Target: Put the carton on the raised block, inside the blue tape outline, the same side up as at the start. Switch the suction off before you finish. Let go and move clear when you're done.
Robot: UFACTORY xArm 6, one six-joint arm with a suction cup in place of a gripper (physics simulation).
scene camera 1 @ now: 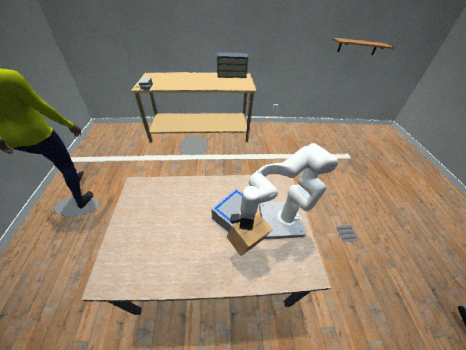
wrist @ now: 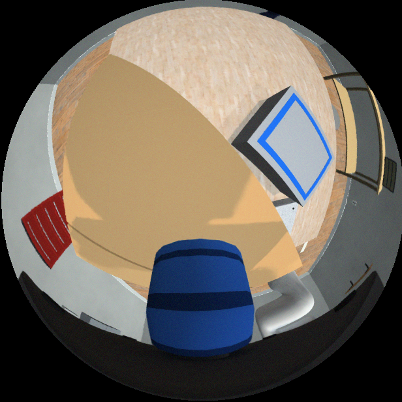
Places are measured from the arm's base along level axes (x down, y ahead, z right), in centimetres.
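Pixels of known places: arm's base, origin of the base link: [scene camera 1: 286, 218].
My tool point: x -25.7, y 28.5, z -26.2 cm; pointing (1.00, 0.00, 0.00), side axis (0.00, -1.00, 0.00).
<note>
Ahead of a thing's pixels: the offset from my tool point to its top centre. "spot": to the spot under its first point. Level surfaces: height alone.
The brown carton [scene camera 1: 256, 235] [wrist: 150, 150] hangs above the table, its shadow apart from it on the tabletop. My suction gripper [scene camera 1: 246, 229] [wrist: 200, 244] is on the carton's top face and holds it; the blue cup hides the contact spot in the wrist view. The raised block {dx +17.8, dy +8.1, dz +24.8 cm} [scene camera 1: 223, 220] [wrist: 300, 150], grey on top with dark sides, stands just behind and left of the carton in the scene view. The blue tape outline {spot: dx +17.8, dy +14.6, dz +29.2 cm} [scene camera 1: 226, 199] [wrist: 277, 118] runs around its top, partly hidden by my arm in the scene view. The carton is beside the block, not over its middle.
My arm's base plate [scene camera 1: 275, 229] is right of the carton on the table {dx +29.8 cm} [scene camera 1: 160, 240]. A person in a yellow top [scene camera 1: 22, 112] stands left of the table. A wooden workbench [scene camera 1: 195, 85] is at the back wall. A red slatted object [wrist: 47, 230] shows in the wrist view.
</note>
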